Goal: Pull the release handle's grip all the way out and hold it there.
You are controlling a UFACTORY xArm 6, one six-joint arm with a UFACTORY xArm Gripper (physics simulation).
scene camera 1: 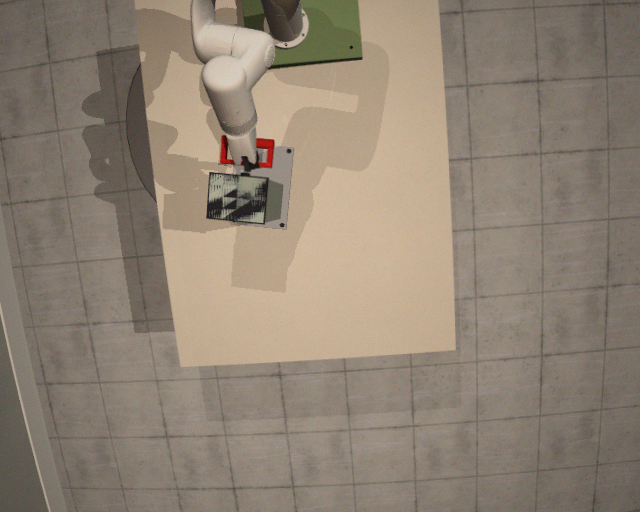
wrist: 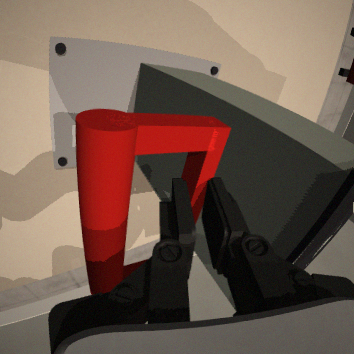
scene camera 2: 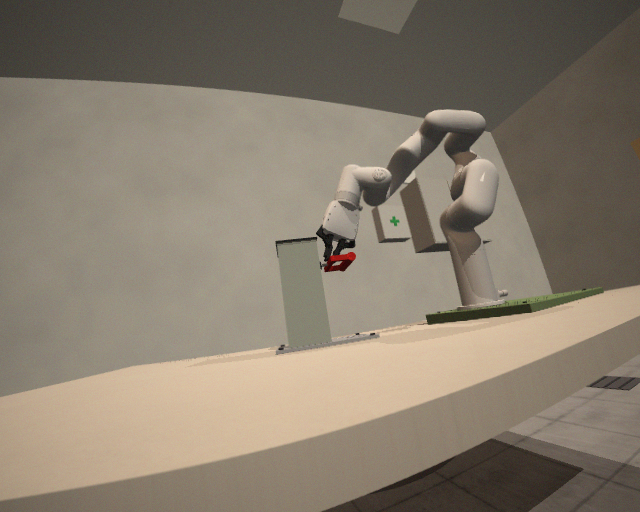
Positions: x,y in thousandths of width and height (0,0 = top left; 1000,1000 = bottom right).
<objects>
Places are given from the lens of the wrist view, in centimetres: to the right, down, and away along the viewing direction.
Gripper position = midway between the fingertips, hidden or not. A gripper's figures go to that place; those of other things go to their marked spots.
my gripper (wrist: 547,558): 1, 1, 12
grey base plate (wrist: 239,210): -11, -12, 23
</objects>
